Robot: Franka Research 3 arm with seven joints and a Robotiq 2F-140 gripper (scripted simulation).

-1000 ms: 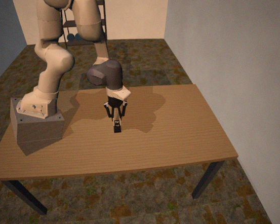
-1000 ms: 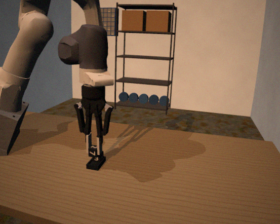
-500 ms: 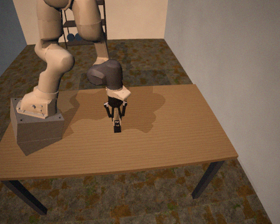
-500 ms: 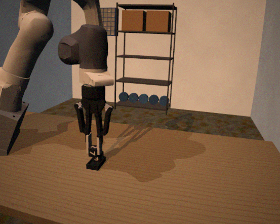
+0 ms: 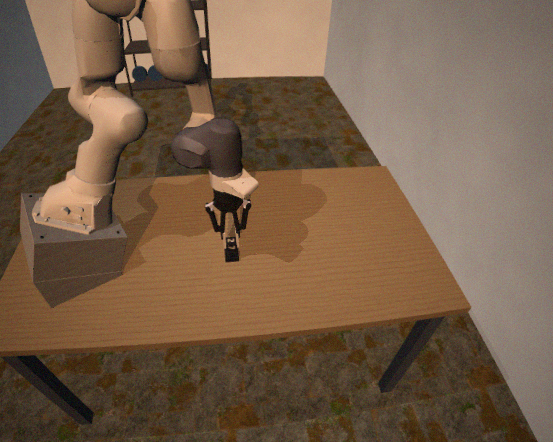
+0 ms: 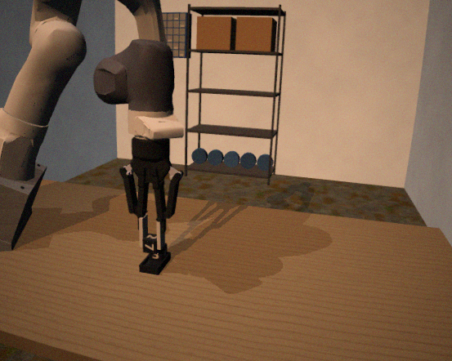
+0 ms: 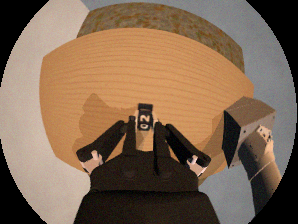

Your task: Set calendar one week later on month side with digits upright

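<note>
Right now the cube is 3 cm below my hand. Also, from my hand: black calendar tray 8 cm below, 2 cm to the left.
</note>
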